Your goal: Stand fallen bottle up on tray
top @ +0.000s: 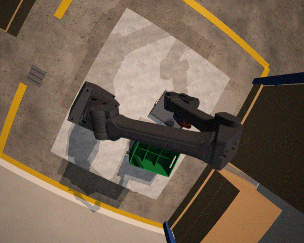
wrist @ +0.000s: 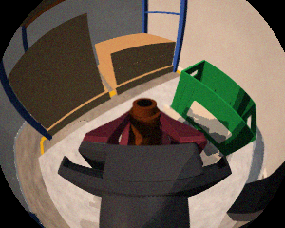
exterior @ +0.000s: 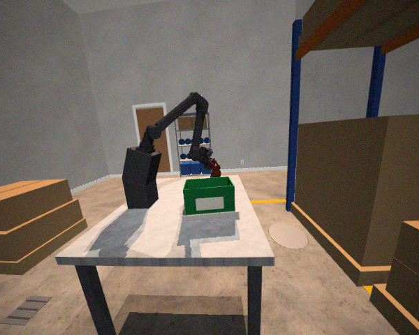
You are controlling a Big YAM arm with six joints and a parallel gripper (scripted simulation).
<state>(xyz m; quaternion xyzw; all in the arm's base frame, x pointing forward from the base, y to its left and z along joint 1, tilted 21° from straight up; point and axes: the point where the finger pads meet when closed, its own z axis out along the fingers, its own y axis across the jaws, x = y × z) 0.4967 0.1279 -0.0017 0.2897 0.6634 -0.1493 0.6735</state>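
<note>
Right now the brown bottle is 5 cm below my hand, 2 cm behind it and 1 cm to the left of it. From my hand the other things lie so: green crate: 26 cm to the right, 11 cm below, 7 cm behind; then grey tray: 18 cm below, 6 cm behind, 3 cm to the left.
</note>
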